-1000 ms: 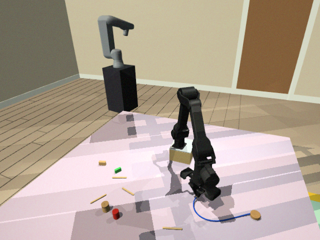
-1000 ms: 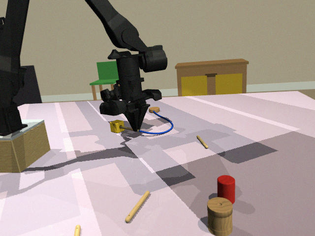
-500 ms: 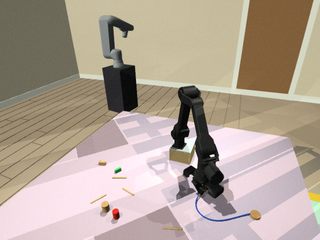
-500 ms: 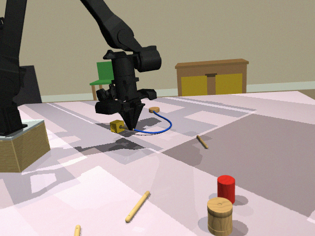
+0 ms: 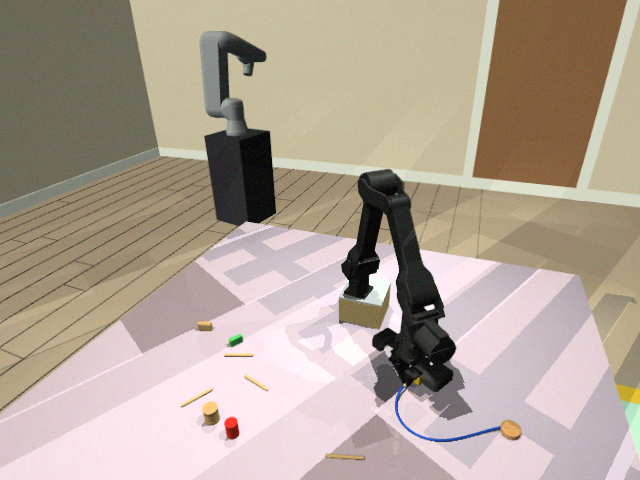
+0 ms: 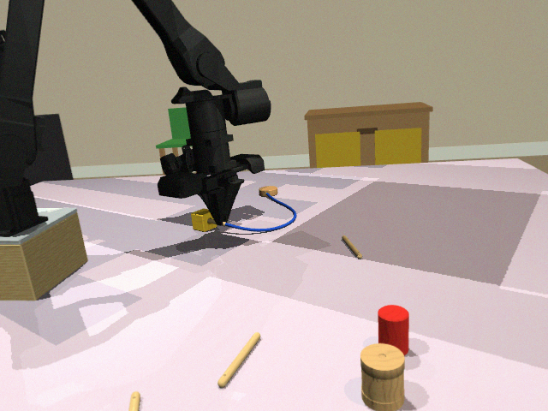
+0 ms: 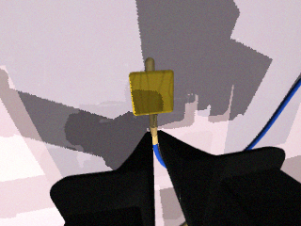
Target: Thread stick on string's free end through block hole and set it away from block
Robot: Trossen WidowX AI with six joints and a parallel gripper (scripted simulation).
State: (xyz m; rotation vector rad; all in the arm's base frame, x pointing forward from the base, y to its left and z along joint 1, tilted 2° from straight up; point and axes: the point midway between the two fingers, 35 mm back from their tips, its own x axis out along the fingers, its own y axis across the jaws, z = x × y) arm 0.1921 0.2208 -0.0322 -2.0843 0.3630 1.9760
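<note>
Right now my gripper tip is 1 cm past the thin wooden stick. From my gripper tip the other things lie so: red cylinder (30 cm ahead, 27 cm to the right); then yellow block (4 cm behind, 1 cm to the left); then round wooden button (23 cm to the left, 1 cm below).
</note>
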